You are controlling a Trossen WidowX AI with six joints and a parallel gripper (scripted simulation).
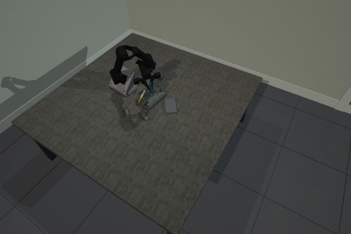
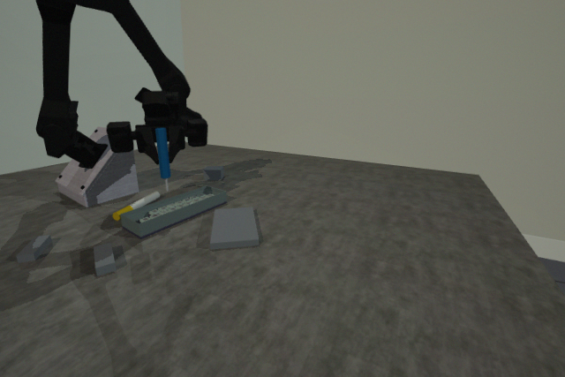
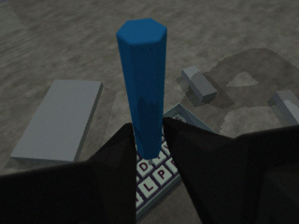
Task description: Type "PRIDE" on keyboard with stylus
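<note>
Right now my gripper tip is 80 mm past the yellow-and-white pen, 20 mm to the left of it and 100 mm above it. The rest, counted from my gripper tip: flat grey slab: 140 mm ahead, 20 mm to the left, 100 mm below; then blue stylus: 20 mm below.
</note>
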